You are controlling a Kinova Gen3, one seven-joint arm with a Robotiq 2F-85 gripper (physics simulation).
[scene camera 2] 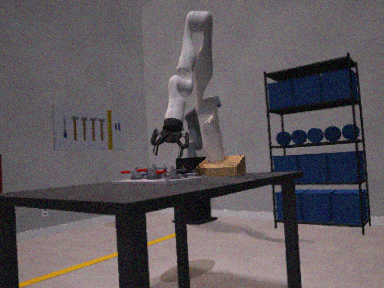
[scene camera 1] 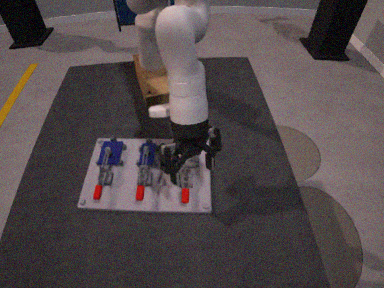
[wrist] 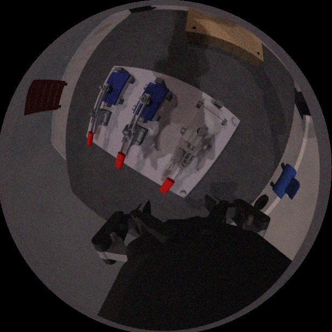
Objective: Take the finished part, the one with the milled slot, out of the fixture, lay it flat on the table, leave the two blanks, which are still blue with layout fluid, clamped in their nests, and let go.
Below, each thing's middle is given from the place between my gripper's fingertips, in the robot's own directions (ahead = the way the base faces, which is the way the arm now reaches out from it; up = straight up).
Right now the white fixture plate [scene camera 1: 163, 196] is 12 cm to the right of my hand, 10 cm below it and 8 cm behind it.
